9 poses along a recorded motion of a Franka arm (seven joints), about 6.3 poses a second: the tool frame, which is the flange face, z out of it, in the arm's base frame.
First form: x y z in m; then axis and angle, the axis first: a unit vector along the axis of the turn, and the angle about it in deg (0 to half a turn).
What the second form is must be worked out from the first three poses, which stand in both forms.
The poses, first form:
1: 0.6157, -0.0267, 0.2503, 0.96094, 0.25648, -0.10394, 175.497
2: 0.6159, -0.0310, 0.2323, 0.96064, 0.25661, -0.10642, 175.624
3: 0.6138, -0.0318, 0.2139, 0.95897, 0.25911, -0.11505, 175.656
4: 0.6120, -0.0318, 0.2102, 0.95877, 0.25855, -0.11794, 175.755
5: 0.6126, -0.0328, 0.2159, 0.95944, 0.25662, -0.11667, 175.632
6: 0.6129, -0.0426, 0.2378, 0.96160, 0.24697, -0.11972, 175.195
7: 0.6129, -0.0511, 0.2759, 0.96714, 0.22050, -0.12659, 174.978
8: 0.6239, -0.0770, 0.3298, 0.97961, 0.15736, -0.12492, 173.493
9: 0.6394, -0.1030, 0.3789, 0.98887, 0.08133, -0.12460, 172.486
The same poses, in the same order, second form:
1: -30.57, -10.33, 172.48, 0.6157, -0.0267, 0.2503
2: -30.61, -10.64, 172.53, 0.6159, -0.0310, 0.2323
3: -31.03, -11.58, 172.25, 0.6138, -0.0318, 0.2139
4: -30.99, -11.93, 172.25, 0.6120, -0.0318, 0.2102
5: -30.75, -11.77, 172.20, 0.6126, -0.0328, 0.2159
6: -29.68, -12.07, 171.79, 0.6129, -0.0426, 0.2378
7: -26.63, -13.01, 171.72, 0.6129, -0.0511, 0.2759
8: -19.27, -13.07, 171.13, 0.6239, -0.0770, 0.3298
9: -10.46, -13.58, 171.15, 0.6394, -0.1030, 0.3789
